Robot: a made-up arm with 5 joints.
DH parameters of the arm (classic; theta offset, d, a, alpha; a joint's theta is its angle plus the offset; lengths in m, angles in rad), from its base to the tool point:
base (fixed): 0 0 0.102 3.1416
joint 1: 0 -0.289 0.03 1.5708
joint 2: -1.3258 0 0.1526 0
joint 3: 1.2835 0 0.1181 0
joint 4: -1.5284 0.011 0 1.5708
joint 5: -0.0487 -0.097 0 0
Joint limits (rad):
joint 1: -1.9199..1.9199
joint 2: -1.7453..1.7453
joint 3: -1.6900..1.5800
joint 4: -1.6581..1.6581
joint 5: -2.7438..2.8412
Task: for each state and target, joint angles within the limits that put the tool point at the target. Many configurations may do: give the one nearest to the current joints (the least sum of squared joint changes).
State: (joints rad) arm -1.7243 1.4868 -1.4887 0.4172 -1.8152
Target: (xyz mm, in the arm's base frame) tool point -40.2 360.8 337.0
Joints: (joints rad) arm -1.9179 1.2841 -1.6512 0.4225 -1.8152
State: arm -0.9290 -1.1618 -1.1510 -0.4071 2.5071
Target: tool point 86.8 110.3 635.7
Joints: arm -1.6088 -0.3092 -0.7147 -0.1945 2.5071
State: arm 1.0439 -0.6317 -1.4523 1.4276 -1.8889
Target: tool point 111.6 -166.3 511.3
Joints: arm 1.5792 -0.1674 -1.0429 1.6581 -1.8889
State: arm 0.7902 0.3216 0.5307 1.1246 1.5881
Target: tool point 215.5 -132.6 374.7
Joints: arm 0.9259 -0.3530 0.2227 1.2267 1.5881
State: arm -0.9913 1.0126 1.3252 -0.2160 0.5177
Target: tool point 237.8 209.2 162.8
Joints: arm -0.9509 0.8701 0.5370 -0.4770 0.5177
